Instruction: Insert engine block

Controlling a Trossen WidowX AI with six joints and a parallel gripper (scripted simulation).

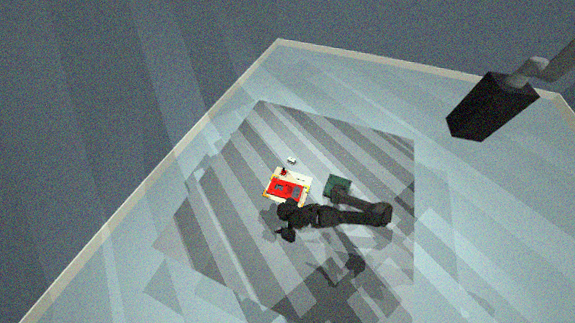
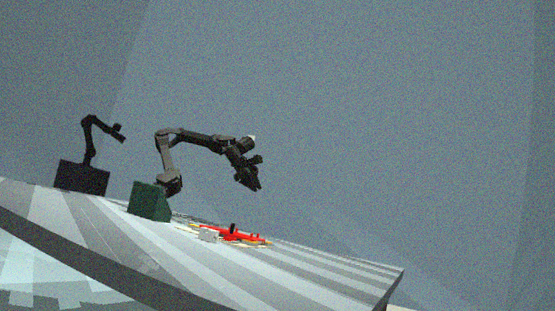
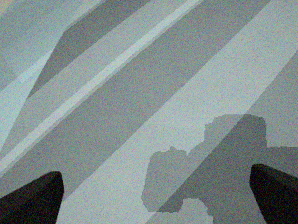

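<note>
The grey engine block lies 47 cm to the right of my gripper tip, 17 cm below it and 4 cm ahead of it. From my gripper tip the other things lie so: small dark post 37 cm to the right, 16 cm below, 6 cm ahead.
</note>
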